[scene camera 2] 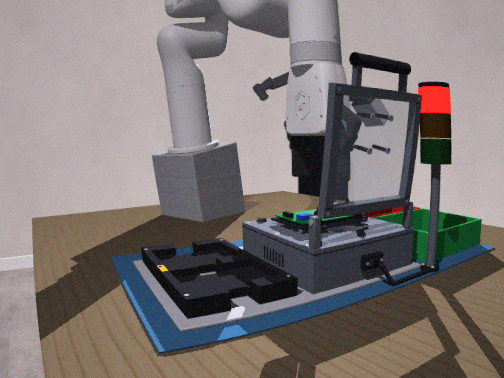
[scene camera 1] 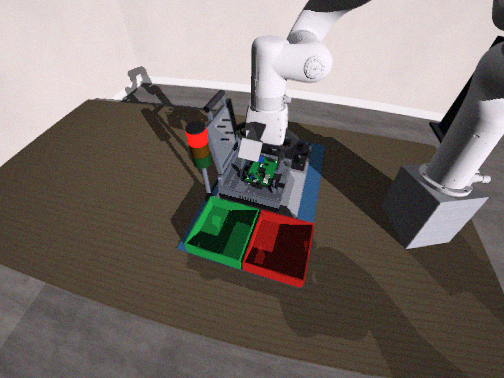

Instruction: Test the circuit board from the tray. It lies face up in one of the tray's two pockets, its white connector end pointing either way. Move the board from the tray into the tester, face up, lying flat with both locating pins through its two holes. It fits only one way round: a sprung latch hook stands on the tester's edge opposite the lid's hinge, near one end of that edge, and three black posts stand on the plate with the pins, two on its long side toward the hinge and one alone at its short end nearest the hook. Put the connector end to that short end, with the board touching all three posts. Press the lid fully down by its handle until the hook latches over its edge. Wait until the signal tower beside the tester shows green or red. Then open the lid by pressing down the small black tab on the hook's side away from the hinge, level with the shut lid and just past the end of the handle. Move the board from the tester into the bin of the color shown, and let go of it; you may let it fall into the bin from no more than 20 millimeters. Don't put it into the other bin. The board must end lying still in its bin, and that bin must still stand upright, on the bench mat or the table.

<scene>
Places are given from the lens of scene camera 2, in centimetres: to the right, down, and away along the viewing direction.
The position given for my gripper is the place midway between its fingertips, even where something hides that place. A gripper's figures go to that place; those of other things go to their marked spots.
my gripper (scene camera 2: 319, 178): 10, -1, 56
green bin (scene camera 2: 452, 240): 32, 8, 55
clear lid (scene camera 2: 371, 136): 14, -6, 44
The marked spots on the clear lid and the green bin are 25 cm apart.
</scene>
